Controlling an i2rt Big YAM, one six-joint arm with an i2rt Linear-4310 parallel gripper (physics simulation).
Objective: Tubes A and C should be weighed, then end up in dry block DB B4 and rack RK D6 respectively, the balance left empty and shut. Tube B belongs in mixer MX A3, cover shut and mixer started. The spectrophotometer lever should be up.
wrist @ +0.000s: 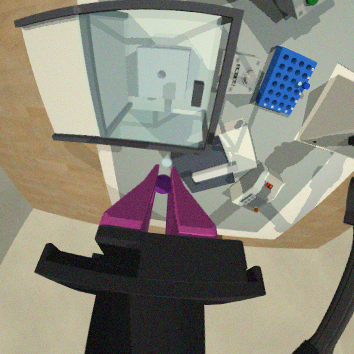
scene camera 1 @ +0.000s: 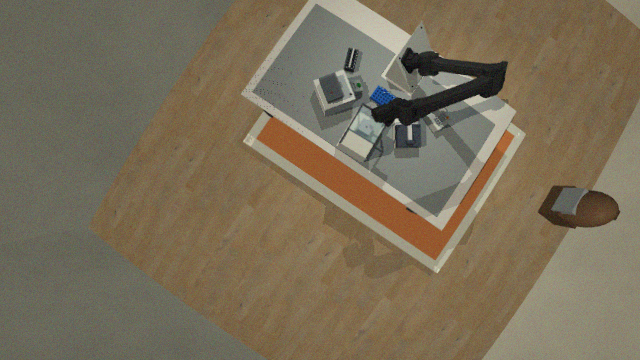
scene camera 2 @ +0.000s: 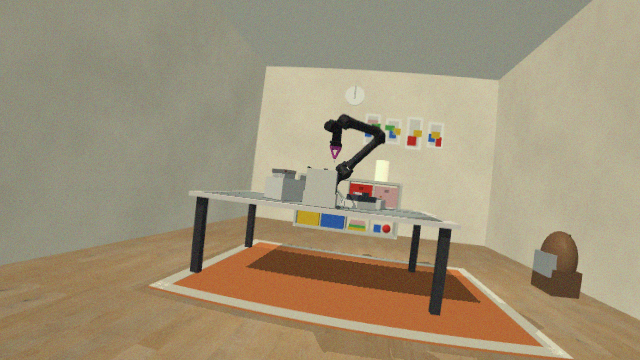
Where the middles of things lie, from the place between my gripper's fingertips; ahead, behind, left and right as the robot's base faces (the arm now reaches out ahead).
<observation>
The glass-box balance (scene camera 1: 360, 137) is 180 mm below my hand, 70 mm ahead of it and 50 mm to the right of it. From my hand the other things lie so: grey PRINT button box (wrist: 245, 67) (240 mm below, 80 mm behind, 50 mm to the right).
</observation>
